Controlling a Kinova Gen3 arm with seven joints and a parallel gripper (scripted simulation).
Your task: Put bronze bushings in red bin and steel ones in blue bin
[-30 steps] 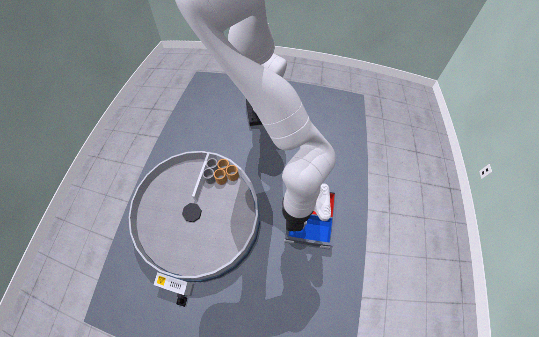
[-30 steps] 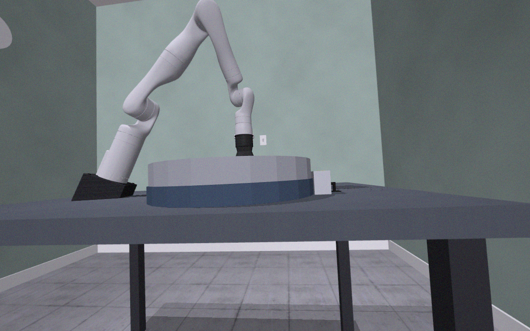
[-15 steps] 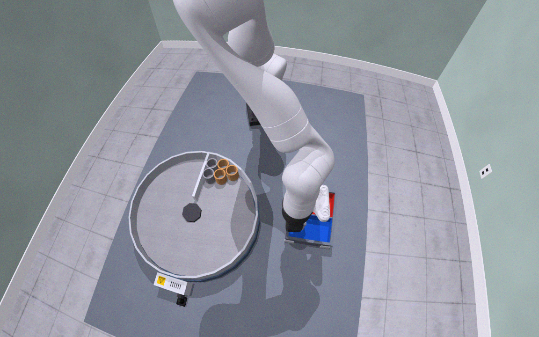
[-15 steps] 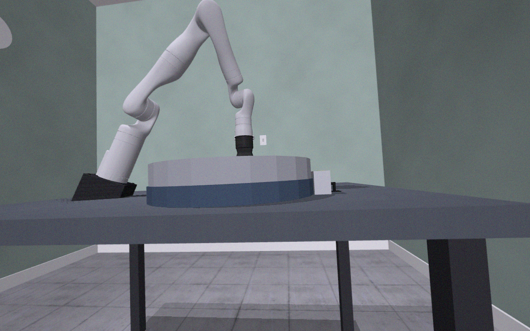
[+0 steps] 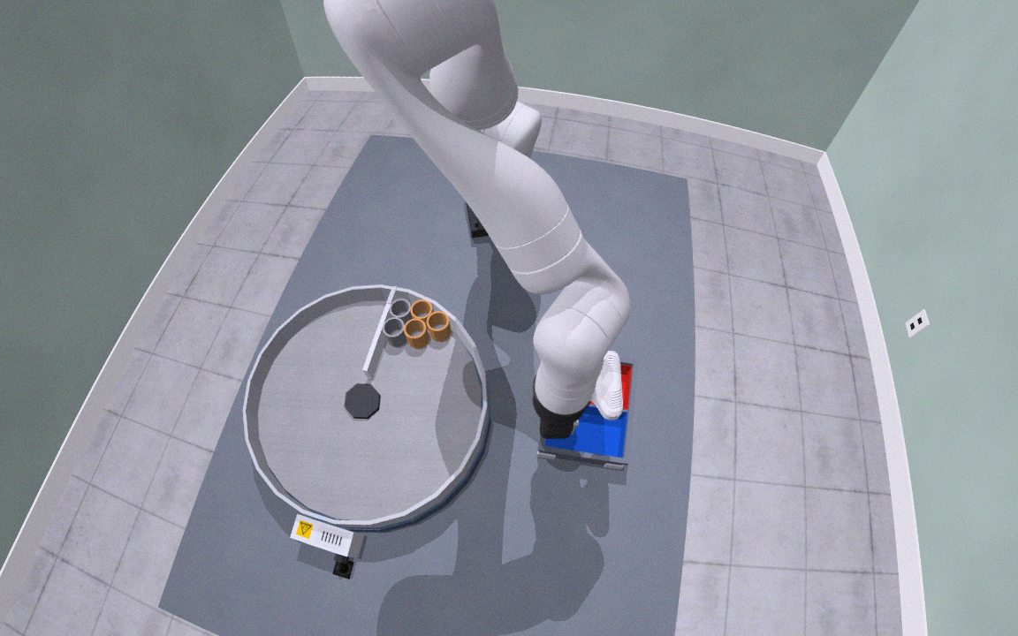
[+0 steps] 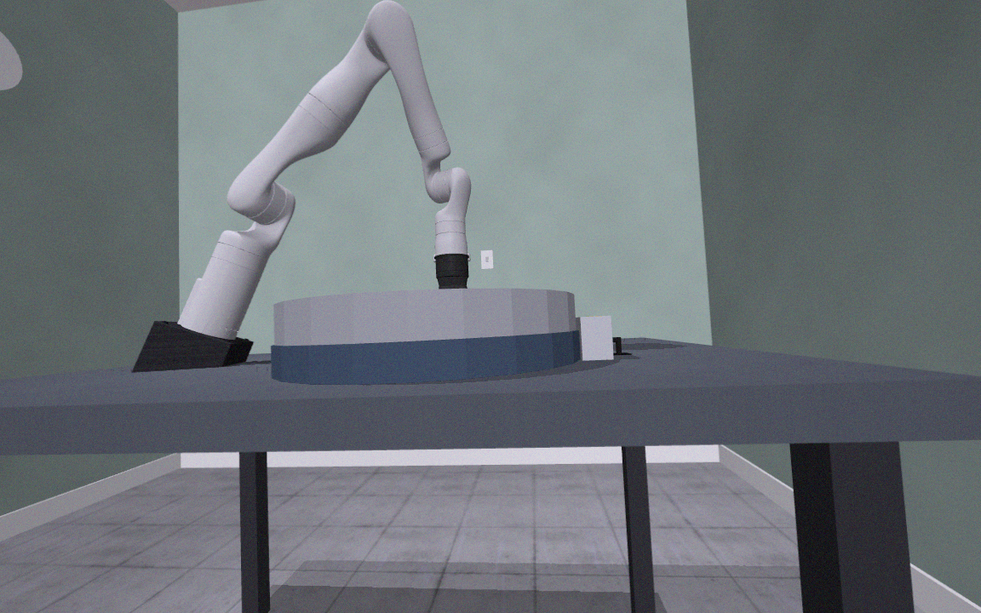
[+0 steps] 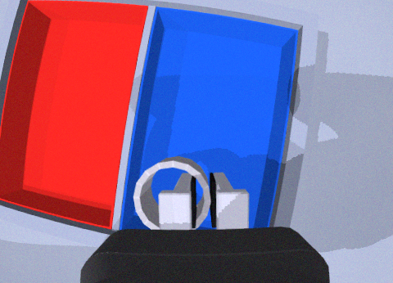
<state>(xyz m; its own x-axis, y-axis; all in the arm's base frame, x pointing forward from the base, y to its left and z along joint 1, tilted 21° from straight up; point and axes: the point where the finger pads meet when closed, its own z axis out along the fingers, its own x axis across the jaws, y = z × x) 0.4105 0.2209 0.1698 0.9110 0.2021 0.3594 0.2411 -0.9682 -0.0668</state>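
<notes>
The grey tray is 50 mm behind my hand, 30 mm to the left of it and 30 mm below it. Also, from my hand: turntable 340 mm to the right, 60 mm ahead.
</notes>
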